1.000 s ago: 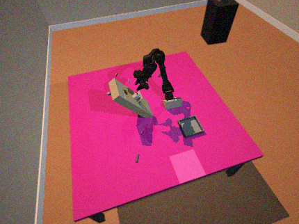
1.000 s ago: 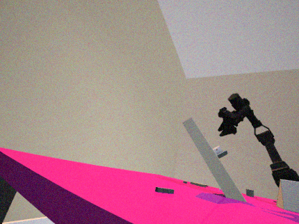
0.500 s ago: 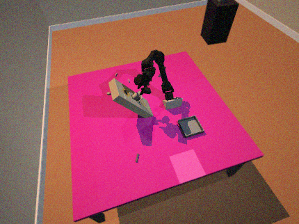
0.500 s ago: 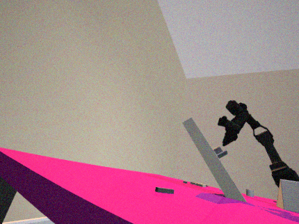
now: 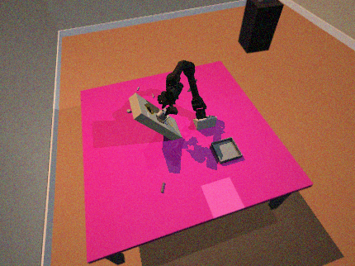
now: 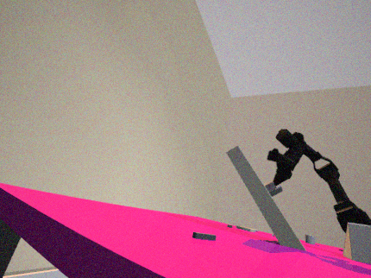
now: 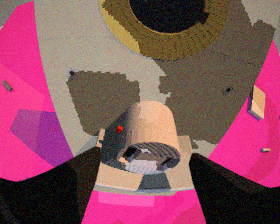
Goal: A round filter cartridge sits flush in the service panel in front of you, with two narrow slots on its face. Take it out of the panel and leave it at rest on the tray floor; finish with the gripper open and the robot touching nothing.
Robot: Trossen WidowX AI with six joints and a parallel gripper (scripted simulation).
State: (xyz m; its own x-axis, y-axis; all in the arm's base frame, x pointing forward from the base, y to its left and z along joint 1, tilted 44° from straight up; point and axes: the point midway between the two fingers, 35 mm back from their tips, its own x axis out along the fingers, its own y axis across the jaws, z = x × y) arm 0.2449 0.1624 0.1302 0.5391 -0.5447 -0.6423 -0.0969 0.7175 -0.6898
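The grey round filter cartridge is 2 cm below my gripper tip and 1 cm ahead of it. Round my gripper tip: small dark stick (41 cm to the left, 20 cm below, 9 cm ahead); dark tray (36 cm behind, 25 cm to the left, 20 cm below); tan service panel (5 cm ahead, 3 cm below).
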